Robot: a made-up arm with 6 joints. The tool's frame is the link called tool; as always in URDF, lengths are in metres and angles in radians. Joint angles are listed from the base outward.
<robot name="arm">
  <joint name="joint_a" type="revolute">
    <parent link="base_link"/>
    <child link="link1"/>
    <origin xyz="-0.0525 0.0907 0.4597" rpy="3.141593 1.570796 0"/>
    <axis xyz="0 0 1"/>
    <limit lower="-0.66" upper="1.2"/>
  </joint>
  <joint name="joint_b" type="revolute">
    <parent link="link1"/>
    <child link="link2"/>
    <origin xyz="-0.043 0.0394 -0.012" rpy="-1.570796 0 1.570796"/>
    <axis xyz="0 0 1"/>
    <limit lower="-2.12" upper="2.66"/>
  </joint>
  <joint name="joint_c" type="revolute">
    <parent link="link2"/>
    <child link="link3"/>
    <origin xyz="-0.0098 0.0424 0.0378" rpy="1.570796 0 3.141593"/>
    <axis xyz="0 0 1"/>
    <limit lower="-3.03" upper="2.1"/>
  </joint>
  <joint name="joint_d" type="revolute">
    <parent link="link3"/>
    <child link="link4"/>
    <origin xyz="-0.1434 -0.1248 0.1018" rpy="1.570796 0 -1.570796"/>
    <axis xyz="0 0 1"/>
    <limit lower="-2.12" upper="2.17"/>
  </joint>
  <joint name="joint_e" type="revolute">
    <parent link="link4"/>
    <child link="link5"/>
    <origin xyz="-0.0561 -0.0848 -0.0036" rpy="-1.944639 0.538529 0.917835"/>
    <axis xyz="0 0 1"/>
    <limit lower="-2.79" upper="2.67"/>
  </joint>
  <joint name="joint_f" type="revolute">
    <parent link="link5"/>
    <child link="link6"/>
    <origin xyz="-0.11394 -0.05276 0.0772" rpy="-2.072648 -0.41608 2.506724"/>
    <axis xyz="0 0 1"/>
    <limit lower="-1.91" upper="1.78"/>
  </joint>
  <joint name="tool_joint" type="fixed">
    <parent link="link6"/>
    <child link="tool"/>
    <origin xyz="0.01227 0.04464 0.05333" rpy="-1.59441 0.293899 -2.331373"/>
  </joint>
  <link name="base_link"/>
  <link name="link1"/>
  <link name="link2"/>
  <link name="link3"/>
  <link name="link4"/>
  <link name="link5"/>
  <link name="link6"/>
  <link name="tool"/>
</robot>
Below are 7 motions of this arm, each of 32 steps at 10 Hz.
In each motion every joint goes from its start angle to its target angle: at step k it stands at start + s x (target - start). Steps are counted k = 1, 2, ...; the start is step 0. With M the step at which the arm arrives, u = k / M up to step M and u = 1 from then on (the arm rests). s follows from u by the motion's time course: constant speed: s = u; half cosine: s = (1 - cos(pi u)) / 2; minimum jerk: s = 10 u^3 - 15 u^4 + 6 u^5.
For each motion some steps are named. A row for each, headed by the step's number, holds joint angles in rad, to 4 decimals.
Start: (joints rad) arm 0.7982 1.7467 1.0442 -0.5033 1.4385 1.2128
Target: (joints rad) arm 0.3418 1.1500 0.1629 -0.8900 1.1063 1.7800
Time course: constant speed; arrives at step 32
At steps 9, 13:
9: 0.6698 1.5789 0.7963 -0.6121 1.3451 1.3723
13: 0.6128 1.5043 0.6862 -0.6604 1.3035 1.4432

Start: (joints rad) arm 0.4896 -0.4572 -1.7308 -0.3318 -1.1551 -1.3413
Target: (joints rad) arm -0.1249 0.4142 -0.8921 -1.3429 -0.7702 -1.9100
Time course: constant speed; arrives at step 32
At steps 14, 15, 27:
14: 0.2208 -0.0760 -1.3639 -0.7742 -0.9867 -1.5901
15: 0.2016 -0.0487 -1.3377 -0.8058 -0.9747 -1.6079
27: -0.0289 0.2780 -1.0231 -1.1849 -0.8303 -1.8211

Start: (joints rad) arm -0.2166 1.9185 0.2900 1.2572 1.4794 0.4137
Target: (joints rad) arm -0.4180 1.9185 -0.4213 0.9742 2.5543 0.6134
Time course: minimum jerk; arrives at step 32
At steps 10, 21, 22, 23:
10: -0.2529 1.9185 0.1620 1.2063 1.6729 0.4496
21: -0.3726 1.9185 -0.2609 1.0380 2.3119 0.5684
22: -0.3817 1.9185 -0.2933 1.0251 2.3608 0.5775
23: -0.3900 1.9185 -0.3223 1.0136 2.4047 0.5856

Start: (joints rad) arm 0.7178 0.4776 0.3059 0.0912 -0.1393 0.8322
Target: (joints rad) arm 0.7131 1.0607 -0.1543 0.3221 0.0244 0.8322
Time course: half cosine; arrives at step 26
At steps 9, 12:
9: 0.7165 0.6337 0.1827 0.1530 -0.0955 0.8322
12: 0.7157 0.7340 0.1035 0.1927 -0.0673 0.8322

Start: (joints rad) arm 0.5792 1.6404 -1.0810 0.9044 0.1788 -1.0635
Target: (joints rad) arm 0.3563 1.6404 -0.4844 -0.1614 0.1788 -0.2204
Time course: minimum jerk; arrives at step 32
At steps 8, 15, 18, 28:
8: 0.5561 1.6404 -1.0192 0.7941 0.1788 -0.9762
15: 0.4808 1.6404 -0.8176 0.4338 0.1788 -0.6912
18: 0.4419 1.6404 -0.7135 0.2479 0.1788 -0.5442
28: 0.3599 1.6404 -0.4940 -0.1443 0.1788 -0.2339

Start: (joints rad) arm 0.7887 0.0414 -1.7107 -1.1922 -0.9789 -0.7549
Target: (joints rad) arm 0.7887 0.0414 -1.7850 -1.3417 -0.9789 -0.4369
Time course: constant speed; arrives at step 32
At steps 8, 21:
8: 0.7887 0.0414 -1.7293 -1.2296 -0.9789 -0.6754
21: 0.7887 0.0414 -1.7595 -1.2903 -0.9789 -0.5462

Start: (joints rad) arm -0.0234 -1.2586 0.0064 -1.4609 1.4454 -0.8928
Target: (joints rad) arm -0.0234 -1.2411 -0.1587 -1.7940 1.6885 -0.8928
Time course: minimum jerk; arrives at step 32
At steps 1, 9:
1: -0.0234 -1.2586 0.0064 -1.4610 1.4455 -0.8928
9: -0.0234 -1.2562 -0.0166 -1.5073 1.4792 -0.8928

